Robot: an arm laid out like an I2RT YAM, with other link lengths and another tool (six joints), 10 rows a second.
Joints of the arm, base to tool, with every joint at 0 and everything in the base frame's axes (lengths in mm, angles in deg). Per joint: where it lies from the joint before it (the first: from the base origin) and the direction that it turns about. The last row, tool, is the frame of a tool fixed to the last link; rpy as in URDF.
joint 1: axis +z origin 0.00 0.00 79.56
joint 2: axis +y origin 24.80 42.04 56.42
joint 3: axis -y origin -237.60 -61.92 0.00
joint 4: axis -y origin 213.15 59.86 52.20
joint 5: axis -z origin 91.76 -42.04 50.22
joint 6: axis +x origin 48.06 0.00 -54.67
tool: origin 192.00 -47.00 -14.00 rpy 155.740 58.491 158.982
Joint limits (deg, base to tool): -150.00..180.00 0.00..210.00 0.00..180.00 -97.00..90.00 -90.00..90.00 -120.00..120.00
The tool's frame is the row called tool.
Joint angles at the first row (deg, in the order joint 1, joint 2, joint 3, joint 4, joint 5, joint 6):
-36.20, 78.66, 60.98, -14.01, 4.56, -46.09
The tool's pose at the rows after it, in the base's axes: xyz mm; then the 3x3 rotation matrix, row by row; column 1 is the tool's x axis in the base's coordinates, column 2 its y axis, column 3 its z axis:
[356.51 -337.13 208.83], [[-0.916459 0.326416 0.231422], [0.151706 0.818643 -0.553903], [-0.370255 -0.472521 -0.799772]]
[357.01 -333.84 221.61], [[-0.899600 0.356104 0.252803], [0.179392 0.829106 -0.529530], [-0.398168 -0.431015 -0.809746]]
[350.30 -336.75 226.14], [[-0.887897 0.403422 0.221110], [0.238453 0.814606 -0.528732], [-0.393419 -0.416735 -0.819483]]
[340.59 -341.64 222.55], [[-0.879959 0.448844 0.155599], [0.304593 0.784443 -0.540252], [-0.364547 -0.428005 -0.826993]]
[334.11 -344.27 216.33], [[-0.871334 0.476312 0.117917], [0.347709 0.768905 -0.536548], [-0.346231 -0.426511 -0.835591]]
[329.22 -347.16 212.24], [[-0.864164 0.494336 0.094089], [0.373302 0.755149 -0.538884], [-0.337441 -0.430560 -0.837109]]
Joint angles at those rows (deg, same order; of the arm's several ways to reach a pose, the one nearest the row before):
-36.17, 78.49, 63.45, -16.20, 3.84, -43.59
-35.95, 78.05, 66.57, -19.42, 3.32, -40.55
-35.00, 78.68, 69.42, -22.54, 6.56, -37.63
-33.52, 80.13, 71.46, -25.09, 11.83, -35.27
-32.96, 81.16, 72.24, -26.43, 14.36, -33.42
-32.78, 81.69, 72.15, -26.54, 16.01, -32.52

